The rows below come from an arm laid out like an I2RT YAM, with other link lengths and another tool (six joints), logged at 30 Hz.
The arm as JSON. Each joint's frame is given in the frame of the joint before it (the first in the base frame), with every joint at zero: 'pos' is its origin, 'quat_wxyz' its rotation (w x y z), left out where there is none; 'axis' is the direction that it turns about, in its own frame. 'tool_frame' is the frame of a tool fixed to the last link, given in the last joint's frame.
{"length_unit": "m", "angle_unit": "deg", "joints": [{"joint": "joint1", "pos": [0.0, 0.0, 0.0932], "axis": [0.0, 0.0, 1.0]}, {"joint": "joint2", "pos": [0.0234, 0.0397, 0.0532], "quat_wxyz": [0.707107, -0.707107, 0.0, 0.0], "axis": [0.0, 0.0, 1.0]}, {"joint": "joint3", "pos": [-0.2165, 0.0, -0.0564], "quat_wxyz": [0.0, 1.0, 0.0, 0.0], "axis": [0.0, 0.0, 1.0]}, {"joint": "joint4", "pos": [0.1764, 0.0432, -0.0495], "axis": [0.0, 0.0, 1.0]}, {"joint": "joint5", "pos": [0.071, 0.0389, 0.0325], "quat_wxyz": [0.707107, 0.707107, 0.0, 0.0], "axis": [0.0, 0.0, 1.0]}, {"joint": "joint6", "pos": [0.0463, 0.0, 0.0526], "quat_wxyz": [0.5, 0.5, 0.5, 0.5], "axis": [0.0, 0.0, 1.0]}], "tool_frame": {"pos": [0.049, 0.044, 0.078], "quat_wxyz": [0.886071, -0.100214, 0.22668, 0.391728]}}
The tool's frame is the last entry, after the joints.
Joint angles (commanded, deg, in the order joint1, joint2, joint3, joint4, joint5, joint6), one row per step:
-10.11, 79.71, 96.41, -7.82, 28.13, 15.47
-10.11, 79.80, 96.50, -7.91, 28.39, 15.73
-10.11, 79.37, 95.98, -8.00, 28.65, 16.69
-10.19, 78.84, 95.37, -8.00, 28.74, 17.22
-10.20, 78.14, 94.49, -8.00, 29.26, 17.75
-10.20, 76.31, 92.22, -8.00, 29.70, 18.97
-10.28, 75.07, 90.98, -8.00, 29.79, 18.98
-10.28, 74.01, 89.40, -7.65, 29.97, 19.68
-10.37, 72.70, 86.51, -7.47, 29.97, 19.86
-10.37, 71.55, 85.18, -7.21, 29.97, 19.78
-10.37, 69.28, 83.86, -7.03, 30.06, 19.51
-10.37, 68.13, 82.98, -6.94, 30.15, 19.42
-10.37, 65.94, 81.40, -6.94, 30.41, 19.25
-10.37, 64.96, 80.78, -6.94, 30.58, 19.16
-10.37, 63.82, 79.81, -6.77, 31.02, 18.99
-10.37, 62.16, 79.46, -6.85, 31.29, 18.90
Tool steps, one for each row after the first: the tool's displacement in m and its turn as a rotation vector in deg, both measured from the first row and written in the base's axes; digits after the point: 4 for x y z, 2 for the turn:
0.0000, -0.0002, -0.0004, 0.26, -0.08, -0.22
-0.0014, 0.0005, -0.0021, 1.07, -0.51, -0.35
-0.0033, 0.0007, -0.0032, 1.50, -0.76, -0.45
-0.0063, 0.0008, -0.0051, 2.01, -0.93, -0.91
-0.0125, 0.0022, -0.0099, 3.08, -1.29, -1.20
-0.0173, 0.0026, -0.0111, 3.10, -1.30, -1.36
-0.0203, 0.0034, -0.0145, 3.69, -1.58, -1.46
-0.0239, 0.0038, -0.0246, 4.06, -0.32, -1.57
-0.0277, 0.0044, -0.0261, 3.98, -0.35, -1.58
-0.0364, 0.0056, -0.0229, 3.60, -1.30, -1.66
-0.0407, 0.0062, -0.0226, 3.48, -1.60, -1.75
-0.0492, 0.0072, -0.0223, 3.28, -2.11, -2.01
-0.0532, 0.0075, -0.0217, 3.18, -2.41, -2.18
-0.0579, 0.0075, -0.0222, 3.05, -2.66, -2.63
-0.0652, 0.0083, -0.0178, 2.83, -3.83, -2.87

